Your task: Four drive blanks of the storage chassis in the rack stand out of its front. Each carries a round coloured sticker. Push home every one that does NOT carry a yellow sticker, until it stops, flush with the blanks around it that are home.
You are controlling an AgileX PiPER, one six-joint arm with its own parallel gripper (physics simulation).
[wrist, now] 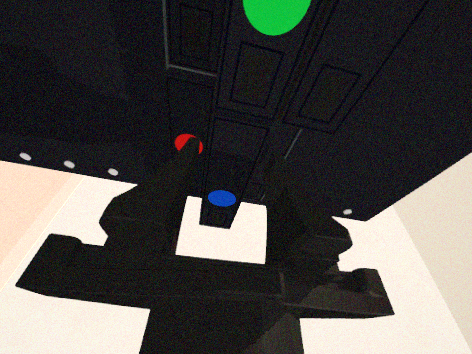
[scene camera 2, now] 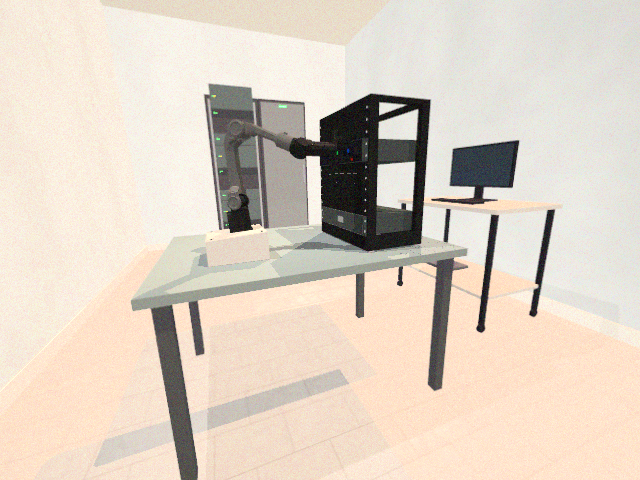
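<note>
The storage chassis (scene camera 2: pixel 397 151) sits in the upper part of the black rack (scene camera 2: pixel 371 196). A blank with a blue sticker (scene camera 2: pixel 347 150) (wrist: pixel 221 198) stands out of the front; in the wrist view its end shows between the fingers. A red sticker (scene camera 2: pixel 352 159) (wrist: pixel 182 144) is partly covered by the left fingertip in the wrist view; how far its blank stands out is unclear. A green sticker (scene camera 2: pixel 337 152) (wrist: pixel 276 15) is on a blank that appears to stand out. No yellow sticker shows. My gripper (scene camera 2: pixel 336 148) (wrist: pixel 234 155) is open and empty, close before the chassis front.
The rack stands on the grey-green table (scene camera 2: pixel 310 272), with the arm's white base block (scene camera 2: pixel 237 249) at the left. A lower unit (scene camera 2: pixel 339 219) is at the rack's bottom. A side desk (scene camera 2: pixel 522 206) with a monitor (scene camera 2: pixel 483 164) stands to the right; server cabinets (scene camera 2: pixel 283 170) are behind.
</note>
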